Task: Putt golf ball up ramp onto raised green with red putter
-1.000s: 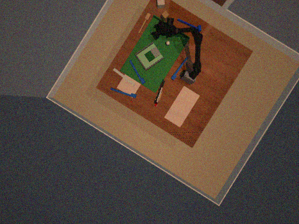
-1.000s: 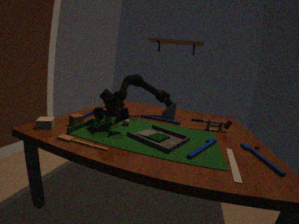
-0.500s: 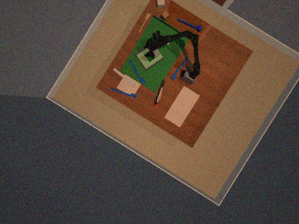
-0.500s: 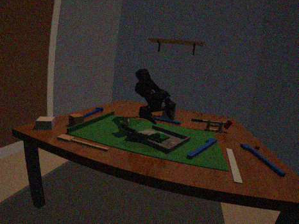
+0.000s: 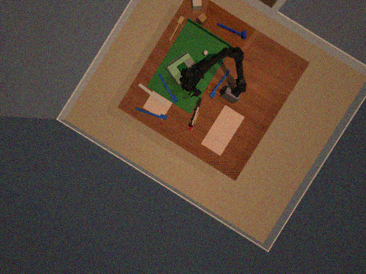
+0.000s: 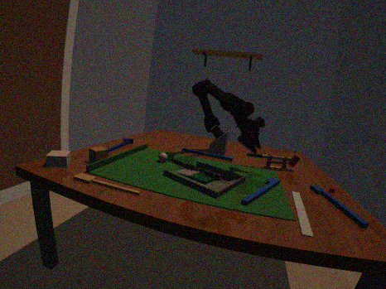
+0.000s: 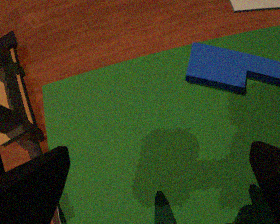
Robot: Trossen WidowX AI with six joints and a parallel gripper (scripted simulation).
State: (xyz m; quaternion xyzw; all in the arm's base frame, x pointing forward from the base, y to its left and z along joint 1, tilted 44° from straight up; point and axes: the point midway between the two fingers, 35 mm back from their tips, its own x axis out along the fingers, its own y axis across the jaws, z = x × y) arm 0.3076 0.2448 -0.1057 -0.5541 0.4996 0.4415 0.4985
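The red putter is 180 mm behind my gripper tip, 80 mm to the left of it and 60 mm below it. Round my gripper tip: white golf ball: 410 mm to the right, 130 mm ahead, 90 mm below; then wooden rack: 180 mm behind, 100 mm to the left, 80 mm below.
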